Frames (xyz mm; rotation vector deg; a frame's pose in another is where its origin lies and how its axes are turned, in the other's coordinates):
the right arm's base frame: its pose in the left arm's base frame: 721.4 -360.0 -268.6 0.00 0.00 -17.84
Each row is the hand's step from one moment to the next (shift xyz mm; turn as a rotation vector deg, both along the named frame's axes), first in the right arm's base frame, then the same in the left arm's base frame.
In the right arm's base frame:
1: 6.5 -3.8 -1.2 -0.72 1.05 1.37
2: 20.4 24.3 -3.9 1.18 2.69 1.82
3: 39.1 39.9 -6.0 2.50 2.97 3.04
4: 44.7 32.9 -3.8 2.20 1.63 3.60
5: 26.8 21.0 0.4 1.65 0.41 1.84
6: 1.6 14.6 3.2 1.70 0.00 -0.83
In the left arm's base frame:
1: 5.0 -5.6 -1.2 -0.36 1.22 1.37
2: 26.9 16.9 -3.9 1.95 2.20 1.82
3: 49.4 26.0 -6.0 3.29 2.06 3.04
4: 52.6 17.6 -3.8 2.59 0.88 3.60
5: 31.9 11.8 0.4 1.70 -0.12 1.84
6: 6.0 13.4 3.2 1.62 -0.52 -0.83

